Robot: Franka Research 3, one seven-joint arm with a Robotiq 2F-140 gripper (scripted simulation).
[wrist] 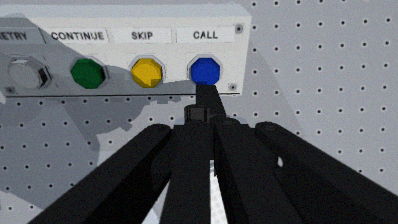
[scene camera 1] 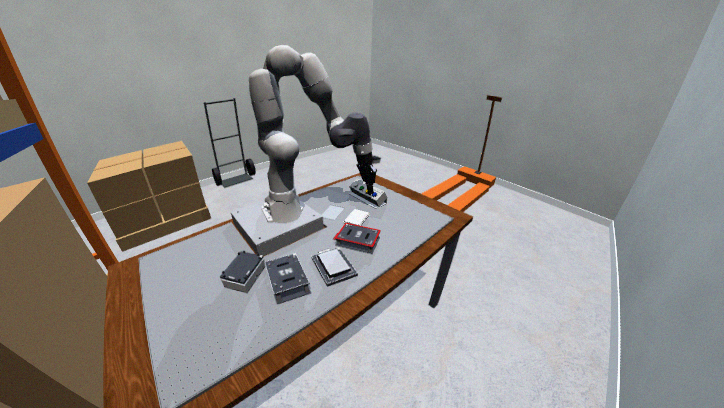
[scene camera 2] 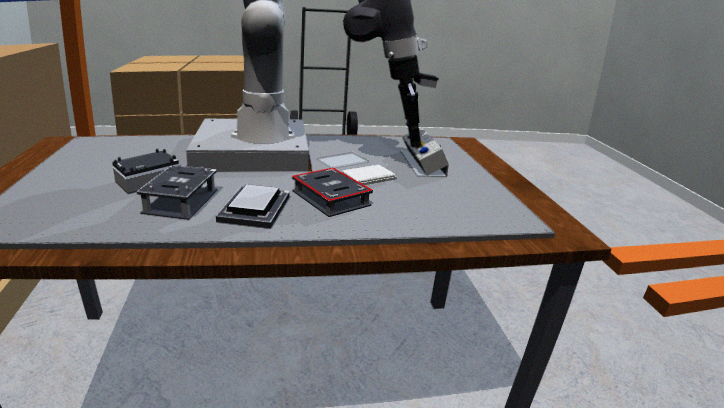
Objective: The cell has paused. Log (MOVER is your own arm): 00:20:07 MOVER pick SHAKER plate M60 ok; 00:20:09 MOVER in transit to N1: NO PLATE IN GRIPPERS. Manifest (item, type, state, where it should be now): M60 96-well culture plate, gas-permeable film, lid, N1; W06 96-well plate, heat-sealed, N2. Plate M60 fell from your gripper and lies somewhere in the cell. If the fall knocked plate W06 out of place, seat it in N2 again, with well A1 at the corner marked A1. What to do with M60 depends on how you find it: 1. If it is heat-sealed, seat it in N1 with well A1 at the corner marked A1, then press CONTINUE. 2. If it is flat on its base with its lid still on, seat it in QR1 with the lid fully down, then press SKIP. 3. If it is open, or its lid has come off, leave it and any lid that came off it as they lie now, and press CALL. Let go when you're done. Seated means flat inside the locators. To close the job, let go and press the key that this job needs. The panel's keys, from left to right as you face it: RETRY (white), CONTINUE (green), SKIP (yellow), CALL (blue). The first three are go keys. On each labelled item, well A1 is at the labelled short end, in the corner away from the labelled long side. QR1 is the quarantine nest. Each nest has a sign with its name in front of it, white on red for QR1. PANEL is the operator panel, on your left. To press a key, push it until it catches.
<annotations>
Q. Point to an operator panel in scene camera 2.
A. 433, 163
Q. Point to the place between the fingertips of my gripper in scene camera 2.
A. At 416, 145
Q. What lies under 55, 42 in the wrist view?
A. An operator panel.
</annotations>
